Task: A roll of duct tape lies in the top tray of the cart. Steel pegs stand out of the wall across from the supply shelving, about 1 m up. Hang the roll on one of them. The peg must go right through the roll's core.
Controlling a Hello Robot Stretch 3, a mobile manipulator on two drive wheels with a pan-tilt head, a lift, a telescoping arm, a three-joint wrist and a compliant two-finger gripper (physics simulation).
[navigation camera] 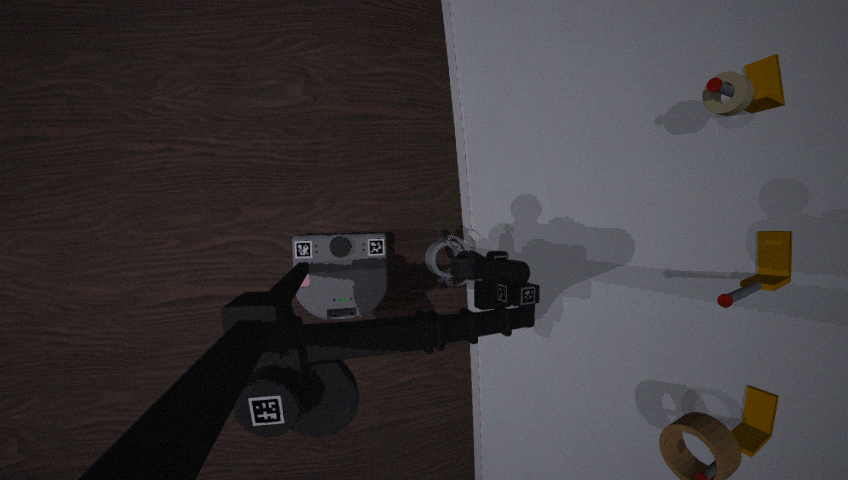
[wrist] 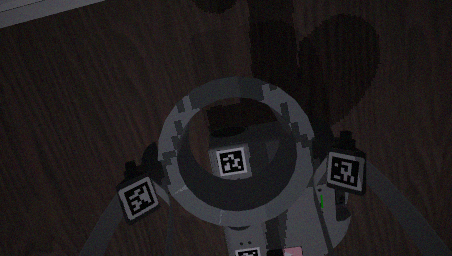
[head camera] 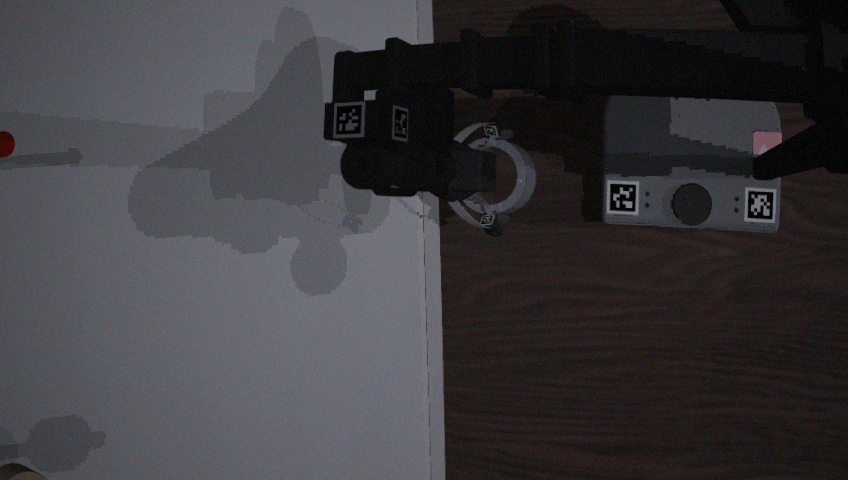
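Seen in the pictures: gripper, fingertip midpoint: (navigation camera: 441,258) (head camera: 501,176); robot's base at its link origin: (navigation camera: 339,245) (head camera: 690,202).
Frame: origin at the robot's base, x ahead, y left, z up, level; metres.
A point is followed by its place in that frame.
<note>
The grey duct tape roll (head camera: 524,178) {z 0.502, x -0.019, y -0.229 m} (navigation camera: 431,258) {z 0.501, x -0.017, y -0.228 m} (wrist: 240,87) is between the two fingertips of my gripper (head camera: 498,179) {z 0.467, x -0.022, y -0.270 m} (navigation camera: 449,259) {z 0.467, x -0.022, y -0.270 m} (wrist: 236,149) {z 0.467, x -0.022, y -0.270 m}, which is shut on its outer sides. Its core is open toward the wrist camera. In the navigation view a bare steel peg (navigation camera: 743,292) {z 1.096, x -0.020, y -0.434 m} with a red tip stands out of a yellow bracket (navigation camera: 773,255) {z 1.091, x 0.018, y -0.559 m}, well above the gripper on the wall. A red peg tip (head camera: 5,143) {z 1.090, x -0.026, y -0.392 m} also shows at the left edge of the head view. The cart does not show.
A beige roll (navigation camera: 743,95) {z 1.106, x 0.215, y -0.418 m} hangs on one neighbouring peg and a brown roll (navigation camera: 727,437) {z 1.090, x -0.236, y -0.468 m} on another. The pale wall (head camera: 267,368) {z 0.613, x 0.251, y -0.551 m} (navigation camera: 565,118) {z 0.673, x 0.343, y -0.546 m} meets the dark wooden floor (head camera: 624,356) {z 0.001, x 0.329, y -0.119 m} (navigation camera: 208,118) {z 0.000, x 0.529, y 0.532 m}. My base (head camera: 720,205) {z 0.160, x 0.003, y 0.054 m} (navigation camera: 368,279) {z 0.160, x -0.119, y -0.098 m} stands on the floor near the wall.
</note>
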